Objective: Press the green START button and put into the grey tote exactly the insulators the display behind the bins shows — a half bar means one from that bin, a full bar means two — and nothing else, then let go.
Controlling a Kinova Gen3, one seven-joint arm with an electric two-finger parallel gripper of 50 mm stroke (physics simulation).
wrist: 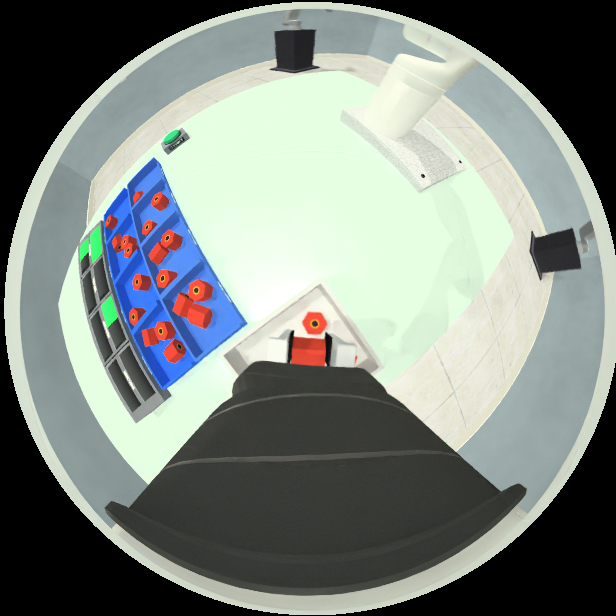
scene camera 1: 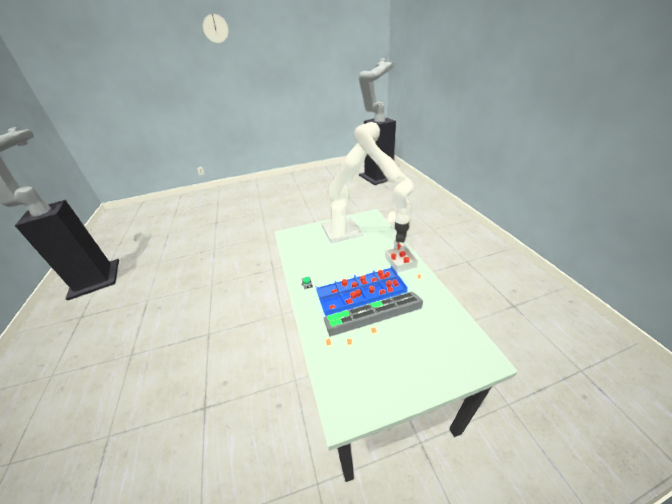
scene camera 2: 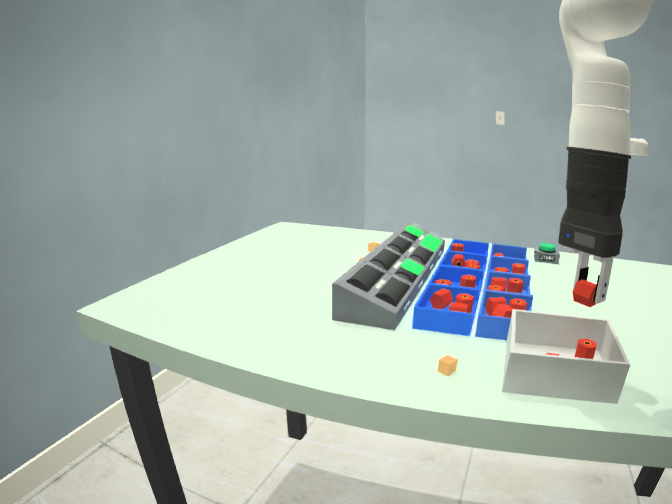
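My gripper (scene camera 2: pixel 589 294) is shut on a red insulator (scene camera 2: pixel 584 292) and holds it above the grey tote (scene camera 2: pixel 564 355). The wrist view shows the held insulator (wrist: pixel 309 350) between the fingers over the tote (wrist: pixel 304 339). Red insulators (scene camera 2: pixel 585 347) lie inside the tote; I cannot tell exactly how many. The blue bins (scene camera 2: pixel 473 287) hold several red insulators. The grey display (scene camera 2: pixel 391 273) behind the bins shows three green bars (scene camera 2: pixel 422 246). The green START button (scene camera 2: pixel 547 252) sits beyond the bins.
A small orange cube (scene camera 2: pixel 447 364) lies on the table near the tote. Several more orange cubes (scene camera 1: pixel 349 341) lie beyond the display. The arm's base (scene camera 1: pixel 339 227) stands at the table's far end. Black pedestals (scene camera 1: pixel 65 249) with other arms stand on the floor.
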